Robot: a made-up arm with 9 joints.
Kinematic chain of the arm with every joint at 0, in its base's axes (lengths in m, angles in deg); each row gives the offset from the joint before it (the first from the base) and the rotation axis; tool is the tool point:
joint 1: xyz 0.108 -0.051 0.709 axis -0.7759 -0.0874 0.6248
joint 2: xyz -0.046 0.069 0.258 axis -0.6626 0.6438 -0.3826
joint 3: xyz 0.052 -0.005 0 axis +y
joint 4: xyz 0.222 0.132 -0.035 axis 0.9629 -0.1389 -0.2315
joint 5: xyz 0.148 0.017 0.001 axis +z
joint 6: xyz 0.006 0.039 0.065 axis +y
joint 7: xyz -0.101 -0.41 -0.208 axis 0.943 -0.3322 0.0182
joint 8: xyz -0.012 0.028 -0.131 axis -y
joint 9: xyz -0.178 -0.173 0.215 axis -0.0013 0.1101 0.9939
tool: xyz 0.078 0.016 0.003
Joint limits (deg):
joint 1: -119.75..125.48
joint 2: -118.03..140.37
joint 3: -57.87..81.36
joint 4: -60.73..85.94
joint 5: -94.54..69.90
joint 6: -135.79..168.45
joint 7: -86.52..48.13
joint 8: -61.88..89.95
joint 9: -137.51..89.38
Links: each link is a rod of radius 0.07 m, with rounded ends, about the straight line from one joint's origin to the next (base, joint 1, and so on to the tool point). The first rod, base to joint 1, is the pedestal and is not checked.
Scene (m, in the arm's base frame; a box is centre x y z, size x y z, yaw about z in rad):
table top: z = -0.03
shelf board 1: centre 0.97 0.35 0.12 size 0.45 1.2 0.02 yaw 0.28
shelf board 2: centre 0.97 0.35 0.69 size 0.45 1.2 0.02 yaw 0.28
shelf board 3: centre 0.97 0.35 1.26 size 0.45 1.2 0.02 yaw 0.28
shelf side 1: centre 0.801 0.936 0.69 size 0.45 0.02 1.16 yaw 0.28
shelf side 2: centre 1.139 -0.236 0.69 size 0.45 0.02 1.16 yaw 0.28
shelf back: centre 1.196 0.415 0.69 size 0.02 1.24 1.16 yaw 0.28
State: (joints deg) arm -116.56 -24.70 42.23 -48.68 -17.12 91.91 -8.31 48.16 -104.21
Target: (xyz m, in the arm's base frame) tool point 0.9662 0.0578 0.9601
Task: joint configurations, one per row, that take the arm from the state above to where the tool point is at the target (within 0.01 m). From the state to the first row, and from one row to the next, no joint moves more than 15 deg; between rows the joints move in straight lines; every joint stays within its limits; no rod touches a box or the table.
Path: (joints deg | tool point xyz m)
1: -103.51 -26.19 48.75 -48.73 -19.27 92.19 -18.20 38.26 -102.12 | 0.0513 -0.9816 0.6934
2: -90.46 -27.67 55.27 -48.78 -21.42 92.47 -28.09 28.37 -100.02 | 0.3067 -0.9088 0.8035
3: -77.42 -29.16 61.80 -48.83 -23.56 92.76 -37.98 18.47 -97.93 | 0.5095 -0.7389 0.9043
4: -64.37 -30.65 68.32 -48.88 -25.71 93.04 -47.86 8.58 -95.84 | 0.6289 -0.5068 0.9697
5: -51.32 -32.13 74.84 -48.93 -27.86 93.32 -57.75 -1.32 -93.75 | 0.6550 -0.2607 0.9869
6: -38.27 -33.62 81.36 -48.98 -30.01 93.60 -67.64 -11.22 -91.65 | 0.5990 -0.0478 0.9601
7: -40.91 -32.42 81.36 -52.89 -16.89 97.14 -58.06 0.60 -95.07 | 0.7320 -0.0334 0.9550
8: -43.54 -31.23 81.36 -56.81 -3.76 100.67 -48.47 12.42 -98.49 | 0.8568 0.0023 0.9540
9: -46.18 -30.03 81.36 -60.73 9.36 104.20 -38.89 24.25 -101.90 | 0.9662 0.0577 0.9601

